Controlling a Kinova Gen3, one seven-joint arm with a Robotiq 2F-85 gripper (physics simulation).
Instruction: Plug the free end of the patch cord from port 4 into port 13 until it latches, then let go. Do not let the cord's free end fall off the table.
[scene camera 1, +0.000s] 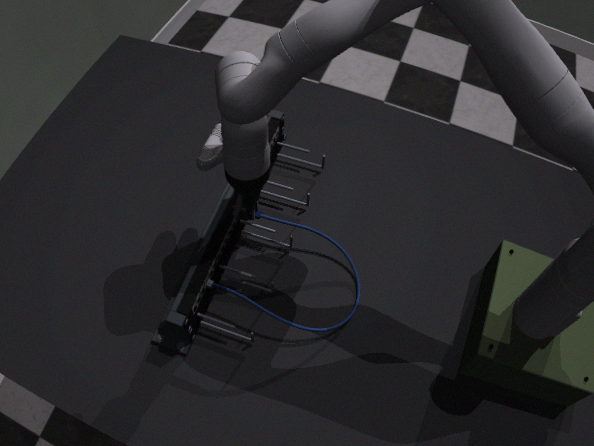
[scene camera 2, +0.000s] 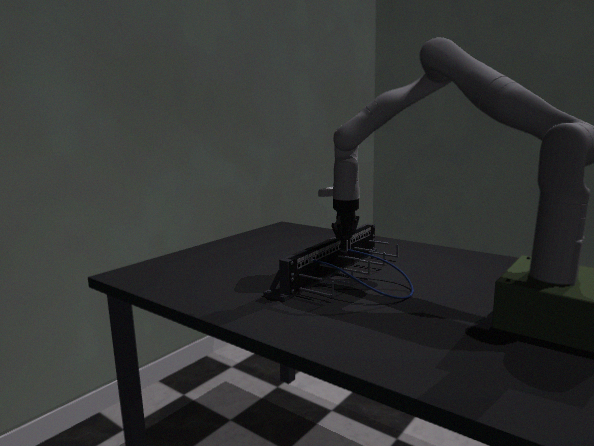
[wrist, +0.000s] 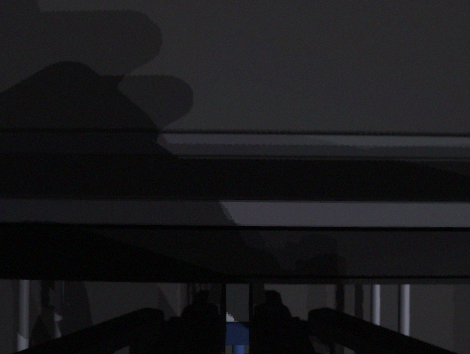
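Pixels of known places: gripper, fingertip midpoint: (scene camera 1: 251, 213) (scene camera 2: 345, 251) (wrist: 238, 300); arm's base, origin of the base link: (scene camera 1: 535, 314) (scene camera 2: 552, 276).
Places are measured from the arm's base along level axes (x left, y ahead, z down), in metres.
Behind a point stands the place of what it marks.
The blue patch cord (scene camera 1: 358, 290) {x 0.010, y 0.318, z 0.097 m} (scene camera 2: 412, 287) {x -0.010, y 0.325, z 0.095 m} loops out in front of the black patch panel (scene camera 1: 175, 322) {x 0.215, y 0.576, z 0.003 m} (scene camera 2: 286, 275) {x 0.218, y 0.570, z 0.041 m} (wrist: 350, 215) {x -0.083, y 0.592, z 0.003 m}. One end plug (scene camera 1: 210, 283) {x 0.123, y 0.555, z 0.021 m} sits in the panel's row toward the near end; its port number cannot be read. My gripper (scene camera 1: 250, 212) {x -0.041, y 0.548, z 0.037 m} (scene camera 2: 345, 245) {x -0.041, y 0.548, z 0.037 m} (wrist: 238, 300) {x -0.041, y 0.548, z 0.037 m} points down at the panel's front face, shut on the free-end plug. The plug's blue boot (scene camera 1: 257, 214) {x -0.039, y 0.534, z 0.030 m} (wrist: 237, 333) {x -0.041, y 0.535, z 0.030 m} shows between and behind the fingertips. The panel's top edge and the fingers hide the ports there, so whether the plug is inside a port cannot be told.
Metal cable-guide rods (scene camera 1: 285, 200) {x -0.125, y 0.512, z 0.088 m} (scene camera 2: 397, 250) {x -0.227, y 0.466, z 0.068 m} (wrist: 405, 310) {x -0.127, y 0.541, z 0.048 m} stick out from the panel front on both sides of the gripper. The green robot base (scene camera 1: 520, 260) {x -0.096, y 0.047, z -0.002 m} (scene camera 2: 540, 310) {x 0.108, y 0.003, z 0.041 m} stands at the right of the dark table (scene camera 1: 100, 125) {x -0.183, y 1.005, z 0.104 m} (scene camera 2: 175, 265) {x 0.194, y 1.042, z 0.104 m}.
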